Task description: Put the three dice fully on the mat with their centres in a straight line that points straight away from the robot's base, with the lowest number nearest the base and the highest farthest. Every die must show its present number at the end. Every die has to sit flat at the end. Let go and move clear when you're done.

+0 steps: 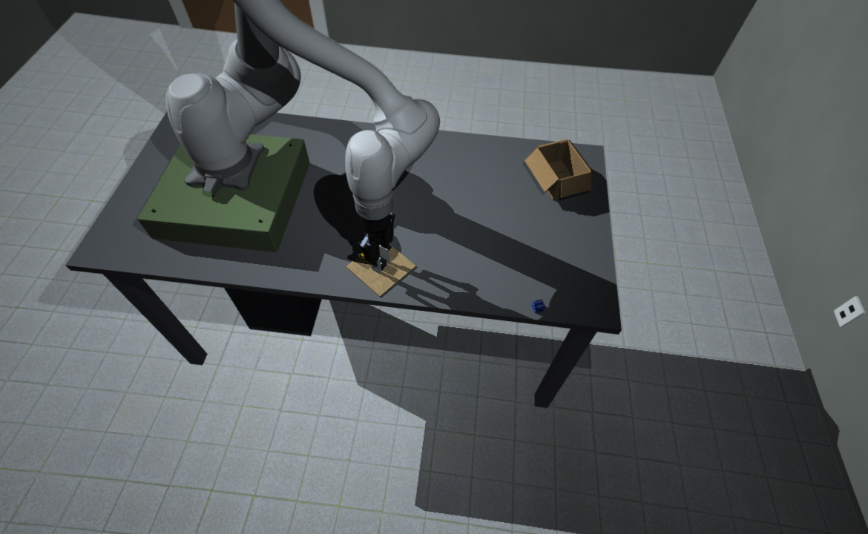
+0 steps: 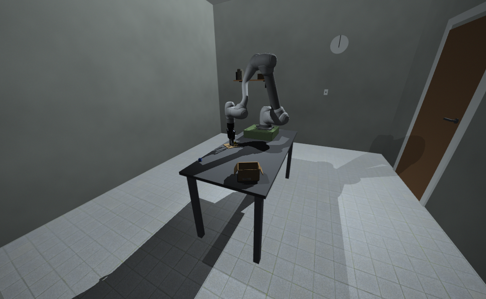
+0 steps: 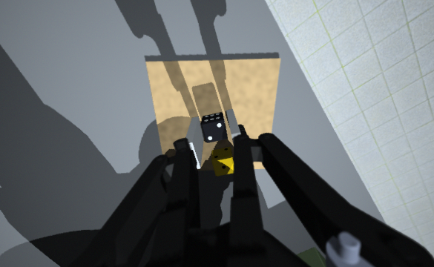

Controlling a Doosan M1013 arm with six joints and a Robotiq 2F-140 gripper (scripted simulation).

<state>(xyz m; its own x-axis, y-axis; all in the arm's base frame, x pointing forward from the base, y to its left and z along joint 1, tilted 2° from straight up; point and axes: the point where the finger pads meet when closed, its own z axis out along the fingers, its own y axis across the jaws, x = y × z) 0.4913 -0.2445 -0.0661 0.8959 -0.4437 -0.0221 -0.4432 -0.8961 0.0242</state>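
Right now the black die is 20 mm below my hand. The rest, counted from my hand: tan mat: 40 mm below; then yellow die: 40 mm behind, 20 mm to the left, 20 mm below; then blue die: 440 mm ahead, 90 mm to the right, 30 mm below.
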